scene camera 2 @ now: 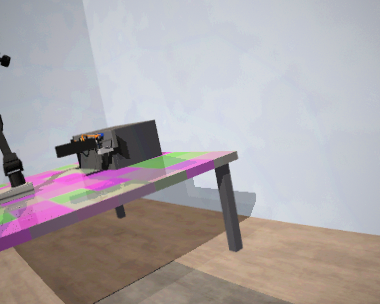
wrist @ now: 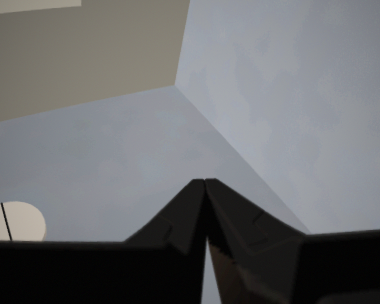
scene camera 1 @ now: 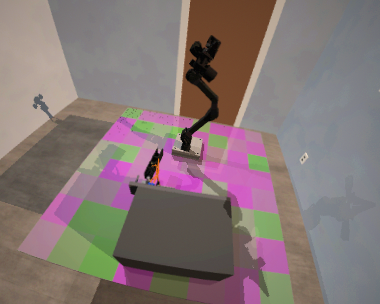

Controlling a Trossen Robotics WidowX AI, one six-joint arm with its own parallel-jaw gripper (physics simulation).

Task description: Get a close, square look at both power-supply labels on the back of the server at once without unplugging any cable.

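Frame: origin at the arm's base, x ahead, y left, z up, level; metres.
Seen in the pictures: gripper, fingertip midpoint: (wrist: 204,191) (scene camera 1: 218,41); arm's base, origin of the base link: (scene camera 2: 18,185) (scene camera 1: 185,147).
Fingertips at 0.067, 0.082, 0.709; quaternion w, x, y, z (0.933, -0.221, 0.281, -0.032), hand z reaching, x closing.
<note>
Offsets run from my fingertips to a thing's top centre, as dx, dy, dz. "spot": to the spot under its first point. Level surfaces: height alone.
The server (scene camera 1: 175,230) (scene camera 2: 140,144) is a dark grey box on the table. Its back faces the arm's base. Orange cables @(spot: +0.311, -0.161, -0.548) (scene camera 1: 158,171) (scene camera 2: 90,136) and a black jointed bracket @(+0.235, -0.212, -0.551) (scene camera 1: 151,167) (scene camera 2: 74,149) stick out from one side of that back, with a small blue part beside them. The power-supply labels cannot be made out in the scene views, and the wrist view does not show the server. My gripper (scene camera 1: 213,44) (wrist: 204,191) is shut and empty, raised high above the arm's base, well away from the server. The wrist view faces the upper walls and ceiling.
The arm's base (scene camera 1: 197,145) (scene camera 2: 22,190) stands on the pink and green table @(dz -0.757) (scene camera 1: 95,220) (scene camera 2: 165,162), behind the server in scene view 1. A brown door (scene camera 1: 230,30) stands beyond the arm. A wall socket (scene camera 1: 304,158) is at the right. A round pale fixture (wrist: 25,222) shows at lower left.
</note>
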